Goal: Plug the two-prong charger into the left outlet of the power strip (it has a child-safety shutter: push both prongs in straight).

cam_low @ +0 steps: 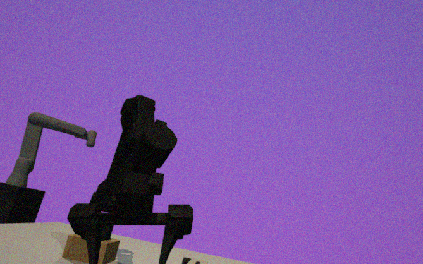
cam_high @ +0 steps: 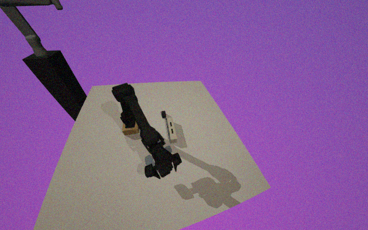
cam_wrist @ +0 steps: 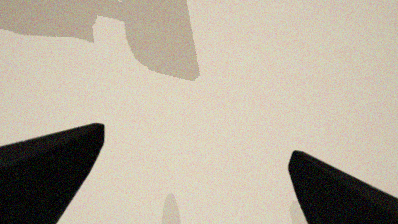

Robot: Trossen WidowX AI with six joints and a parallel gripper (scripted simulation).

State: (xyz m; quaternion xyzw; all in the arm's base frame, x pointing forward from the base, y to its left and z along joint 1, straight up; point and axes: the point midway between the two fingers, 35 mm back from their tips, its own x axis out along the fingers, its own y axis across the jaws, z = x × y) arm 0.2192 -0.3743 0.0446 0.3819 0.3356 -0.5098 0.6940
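My gripper tip is 51 cm to the right of the black two-prong charger, 5 cm above it and 3 cm short of it.
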